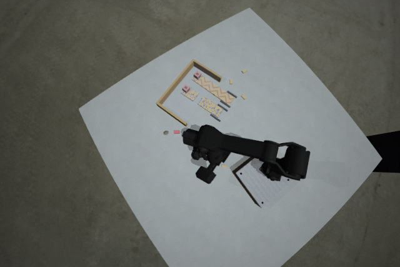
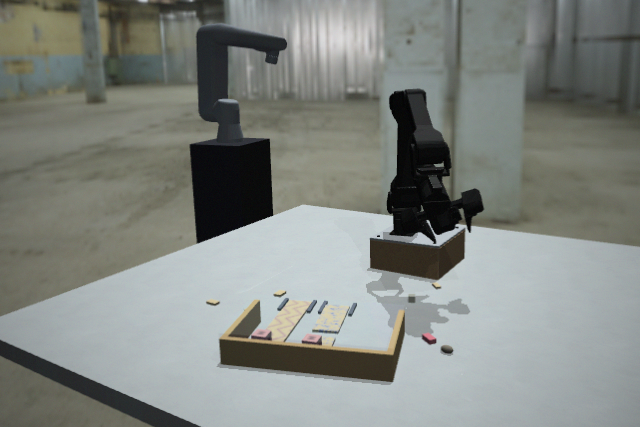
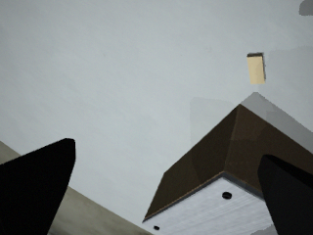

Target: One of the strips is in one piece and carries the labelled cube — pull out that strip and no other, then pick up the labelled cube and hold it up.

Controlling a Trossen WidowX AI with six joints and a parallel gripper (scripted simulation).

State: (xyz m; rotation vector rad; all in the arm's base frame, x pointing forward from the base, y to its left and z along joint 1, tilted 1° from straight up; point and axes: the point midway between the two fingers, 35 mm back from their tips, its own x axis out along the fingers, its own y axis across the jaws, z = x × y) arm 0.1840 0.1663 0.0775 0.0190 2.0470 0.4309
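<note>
Right now my gripper tip is 90 mm short of the white cube, 70 mm to the left of it and 130 mm above it. The rest, counted from my gripper tip: brown pebble: 300 mm ahead, 60 mm to the left, 130 mm below; red block: 270 mm ahead, 20 mm to the left, 140 mm below.
</note>
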